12 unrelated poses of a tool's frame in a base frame.
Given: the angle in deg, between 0 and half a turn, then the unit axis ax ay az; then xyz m.
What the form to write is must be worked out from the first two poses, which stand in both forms.
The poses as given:
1: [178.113, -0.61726, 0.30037, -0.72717, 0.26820, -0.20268, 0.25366]
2: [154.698, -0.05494, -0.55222, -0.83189, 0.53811, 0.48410, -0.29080]
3: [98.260, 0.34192, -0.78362, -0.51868, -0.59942, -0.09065, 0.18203]
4: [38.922, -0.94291, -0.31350, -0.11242, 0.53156, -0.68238, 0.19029]
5: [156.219, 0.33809, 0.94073, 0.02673, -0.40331, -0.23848, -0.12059]
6: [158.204, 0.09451, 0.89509, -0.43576, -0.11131, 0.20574, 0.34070]
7: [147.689, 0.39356, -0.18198, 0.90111, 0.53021, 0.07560, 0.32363]
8: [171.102, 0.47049, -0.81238, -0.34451, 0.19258, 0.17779, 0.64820]
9: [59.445, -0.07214, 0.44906, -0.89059, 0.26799, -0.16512, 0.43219]
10: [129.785, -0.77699, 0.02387, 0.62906, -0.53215, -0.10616, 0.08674]
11: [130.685, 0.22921, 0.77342, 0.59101, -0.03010, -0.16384, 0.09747]
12: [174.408, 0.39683, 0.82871, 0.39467, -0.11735, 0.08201, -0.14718]
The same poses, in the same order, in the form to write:
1: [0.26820, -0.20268, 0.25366, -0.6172, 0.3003, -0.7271, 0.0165]
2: [0.53811, 0.48410, -0.29080, -0.0536, -0.5388, -0.8117, 0.2190]
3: [-0.59942, -0.09065, 0.18203, 0.2586, -0.5926, -0.3922, 0.6543]
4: [0.53156, -0.68238, 0.19029, -0.3141, -0.1044, -0.0375, 0.9429]
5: [-0.40331, -0.23848, -0.12059, 0.3308, 0.9205, 0.0262, 0.2060]
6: [-0.11131, 0.20574, 0.34070, 0.0928, 0.8789, -0.4279, 0.1891]
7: [0.53021, 0.07560, 0.32363, 0.3780, -0.1748, 0.8655, 0.2782]
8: [0.19258, 0.17779, 0.64820, 0.4691, -0.8099, -0.3435, 0.0776]
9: [0.26799, -0.16512, 0.43219, -0.0358, 0.2226, -0.4416, 0.8684]
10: [-0.53215, -0.10616, 0.08674, -0.7036, 0.0216, 0.5696, 0.4243]
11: [-0.03010, -0.16384, 0.09747, 0.2083, 0.7029, 0.5371, 0.4172]
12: [-0.11735, 0.08201, -0.14718, 0.3964, 0.8277, 0.3942, 0.0488]
